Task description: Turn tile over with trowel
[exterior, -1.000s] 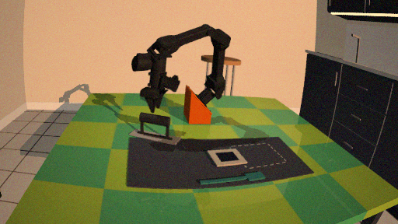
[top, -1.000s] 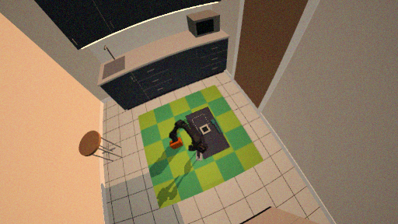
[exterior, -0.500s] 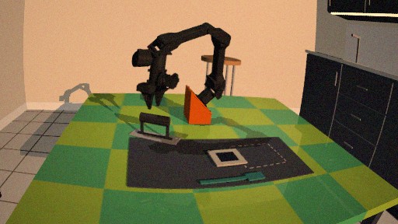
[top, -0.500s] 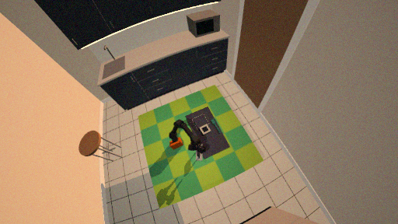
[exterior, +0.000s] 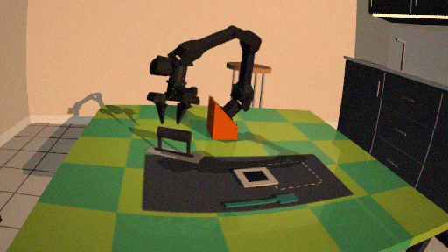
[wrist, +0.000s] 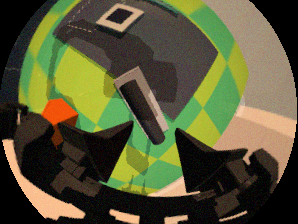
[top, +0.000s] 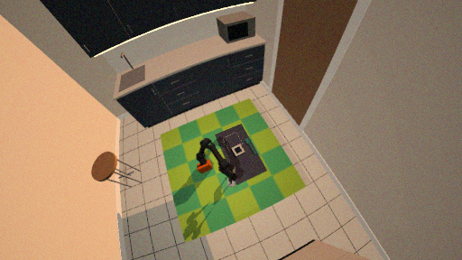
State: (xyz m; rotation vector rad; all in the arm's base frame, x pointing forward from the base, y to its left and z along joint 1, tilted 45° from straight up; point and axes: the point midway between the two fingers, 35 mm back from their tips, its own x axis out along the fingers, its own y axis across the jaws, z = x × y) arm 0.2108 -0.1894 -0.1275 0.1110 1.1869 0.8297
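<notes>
My gripper tip is 24 cm to the right of the dark mat, 19 cm short of it and 12 cm above it. From my gripper tip the other things lie so: teal trowel: 32 cm ahead, 26 cm to the left, 10 cm below; tile: 26 cm to the left, 18 cm ahead, 10 cm below.
</notes>
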